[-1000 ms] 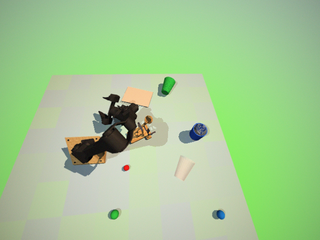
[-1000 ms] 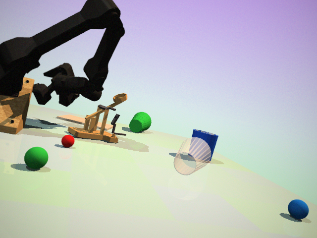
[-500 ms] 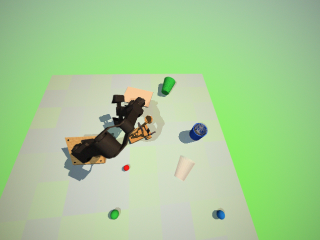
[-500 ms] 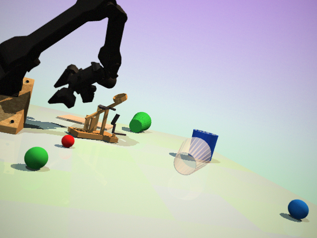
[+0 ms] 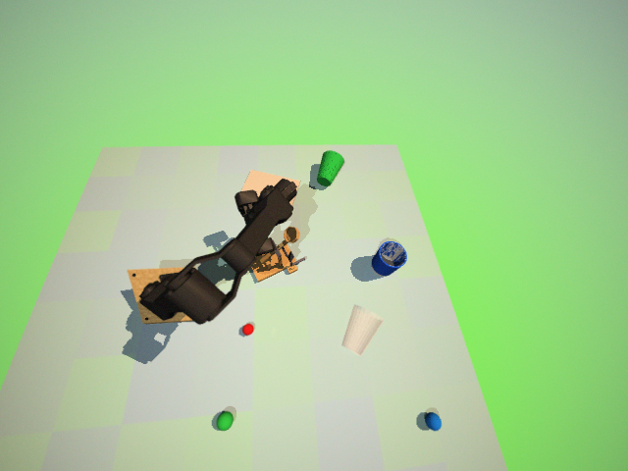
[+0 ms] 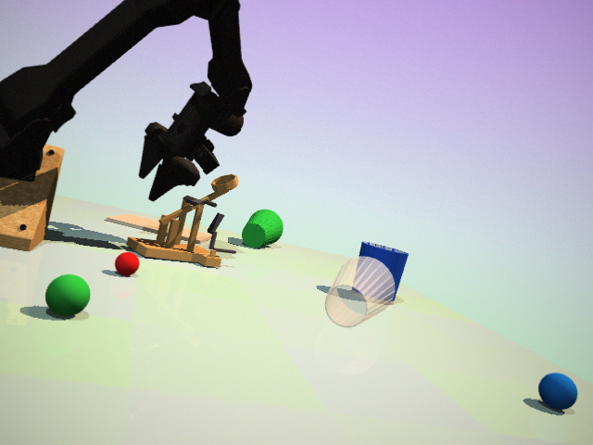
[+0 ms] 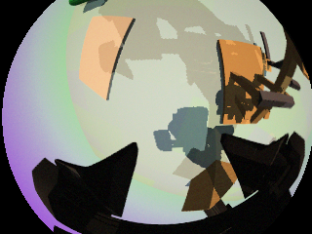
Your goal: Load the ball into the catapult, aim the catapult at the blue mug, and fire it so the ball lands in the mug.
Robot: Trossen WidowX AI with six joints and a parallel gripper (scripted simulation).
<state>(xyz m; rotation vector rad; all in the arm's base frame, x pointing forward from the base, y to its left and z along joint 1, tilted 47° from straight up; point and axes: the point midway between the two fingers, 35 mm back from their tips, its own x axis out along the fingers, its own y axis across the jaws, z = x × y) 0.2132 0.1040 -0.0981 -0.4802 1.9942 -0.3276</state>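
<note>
Now: gripper tip 80 mm short of the catapult frame, 70 mm to the left of it and 20 mm above it. Also, from my gripper tip: tan board (70 mm ahead, 230 mm to the left, 100 mm below); then wooden catapult (100 mm ahead, 80 mm to the right, 30 mm below); then red ball (20 mm behind, 280 mm to the right, 90 mm below).
</note>
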